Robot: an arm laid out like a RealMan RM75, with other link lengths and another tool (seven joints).
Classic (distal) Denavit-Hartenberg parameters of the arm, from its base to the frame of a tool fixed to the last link. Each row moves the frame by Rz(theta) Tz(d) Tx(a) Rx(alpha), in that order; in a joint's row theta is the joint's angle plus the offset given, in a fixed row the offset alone. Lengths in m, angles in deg.
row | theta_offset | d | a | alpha
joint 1 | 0 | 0.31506 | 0 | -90
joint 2 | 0 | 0 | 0 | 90
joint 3 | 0 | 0.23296 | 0 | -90
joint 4 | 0 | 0 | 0 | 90
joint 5 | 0 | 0.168 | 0 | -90
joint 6 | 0 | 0 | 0 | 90
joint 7 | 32.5 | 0.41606 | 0.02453 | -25.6
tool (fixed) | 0 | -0.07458 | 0 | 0
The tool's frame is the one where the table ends.
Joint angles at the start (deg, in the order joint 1, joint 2, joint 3, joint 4, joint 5, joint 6, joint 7): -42.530, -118.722, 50.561, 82.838, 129.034, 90.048, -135.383
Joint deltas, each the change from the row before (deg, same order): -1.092, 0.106, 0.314, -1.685, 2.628, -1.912, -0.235; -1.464, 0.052, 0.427, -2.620, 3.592, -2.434, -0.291; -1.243, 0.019, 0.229, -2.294, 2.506, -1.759, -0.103; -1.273, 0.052, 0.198, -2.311, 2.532, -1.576, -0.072; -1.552, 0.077, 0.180, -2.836, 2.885, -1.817, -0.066; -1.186, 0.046, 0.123, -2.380, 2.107, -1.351, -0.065; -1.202, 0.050, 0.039, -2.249, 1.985, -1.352, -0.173; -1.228, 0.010, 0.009, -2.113, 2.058, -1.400, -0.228; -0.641, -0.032, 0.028, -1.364, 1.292, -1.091, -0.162; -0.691, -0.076, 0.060, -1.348, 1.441, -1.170, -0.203
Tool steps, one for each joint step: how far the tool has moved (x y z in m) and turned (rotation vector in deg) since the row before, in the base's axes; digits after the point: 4 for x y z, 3 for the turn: -0.0098, 0.0116, -0.0007, 1.084, 1.580, 1.340; -0.0147, 0.0133, -0.0030, 1.045, 2.243, 1.879; -0.0100, 0.0085, -0.0033, 0.493, 1.591, 1.222; -0.0103, 0.0073, -0.0035, 0.340, 1.773, 1.111; -0.0116, 0.0077, -0.0041, 0.287, 2.108, 1.169; -0.0092, 0.0046, -0.0042, -0.006, 1.570, 0.928; -0.0078, 0.0047, -0.0031, 0.111, 1.436, 0.823; -0.0071, 0.0050, -0.0023, 0.245, 1.502, 0.687; -0.0053, 0.0033, -0.0012, 0.282, 0.934, 0.489; -0.0053, 0.0035, -0.0011, 0.341, 1.071, 0.418
